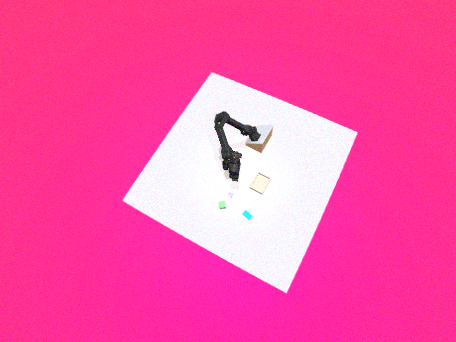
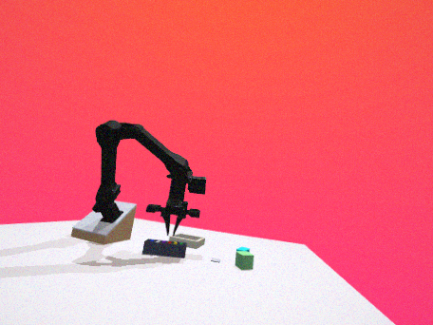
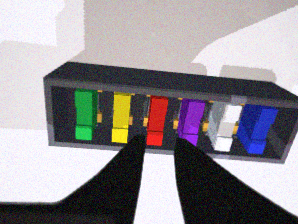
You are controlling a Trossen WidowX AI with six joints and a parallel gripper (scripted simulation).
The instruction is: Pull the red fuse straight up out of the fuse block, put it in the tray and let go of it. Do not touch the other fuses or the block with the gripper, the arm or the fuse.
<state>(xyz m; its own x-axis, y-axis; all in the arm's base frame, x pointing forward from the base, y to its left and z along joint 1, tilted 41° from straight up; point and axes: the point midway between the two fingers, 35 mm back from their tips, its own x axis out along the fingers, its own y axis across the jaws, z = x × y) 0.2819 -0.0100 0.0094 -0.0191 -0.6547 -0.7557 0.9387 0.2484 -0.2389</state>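
Now: gripper tip 4 cm above the red fuse. Also, from my gripper tip: purple fuse 2 cm behind, 1 cm to the right, 4 cm below; green fuse 4 cm ahead, 1 cm to the left, 4 cm below; yellow fuse 2 cm ahead, 1 cm to the left, 4 cm below.
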